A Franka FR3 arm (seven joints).
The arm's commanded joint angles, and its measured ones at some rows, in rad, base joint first. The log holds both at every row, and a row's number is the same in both.
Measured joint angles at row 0:
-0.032 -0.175 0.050 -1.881 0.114 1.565 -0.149
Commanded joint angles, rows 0 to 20:
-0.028 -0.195 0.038 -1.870 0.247 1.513 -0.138
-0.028 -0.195 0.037 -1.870 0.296 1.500 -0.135
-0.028 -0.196 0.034 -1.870 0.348 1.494 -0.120
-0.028 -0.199 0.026 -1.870 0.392 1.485 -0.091
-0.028 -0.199 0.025 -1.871 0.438 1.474 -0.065
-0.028 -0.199 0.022 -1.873 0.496 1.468 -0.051
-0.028 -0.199 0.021 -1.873 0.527 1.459 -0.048
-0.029 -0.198 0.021 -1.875 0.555 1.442 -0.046
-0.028 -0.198 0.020 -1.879 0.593 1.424 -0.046
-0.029 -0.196 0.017 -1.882 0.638 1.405 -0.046
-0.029 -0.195 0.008 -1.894 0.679 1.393 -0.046
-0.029 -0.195 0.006 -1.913 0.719 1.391 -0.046
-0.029 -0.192 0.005 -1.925 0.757 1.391 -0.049
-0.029 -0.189 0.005 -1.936 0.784 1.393 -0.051
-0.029 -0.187 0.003 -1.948 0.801 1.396 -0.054
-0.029 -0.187 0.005 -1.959 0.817 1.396 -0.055
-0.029 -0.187 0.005 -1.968 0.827 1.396 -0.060
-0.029 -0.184 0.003 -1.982 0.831 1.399 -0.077
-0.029 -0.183 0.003 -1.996 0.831 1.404 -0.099
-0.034 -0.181 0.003 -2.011 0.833 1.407 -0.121
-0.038 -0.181 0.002 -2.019 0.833 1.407 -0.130
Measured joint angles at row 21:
-0.032 -0.173 0.011 -1.977 0.804 1.402 -0.085
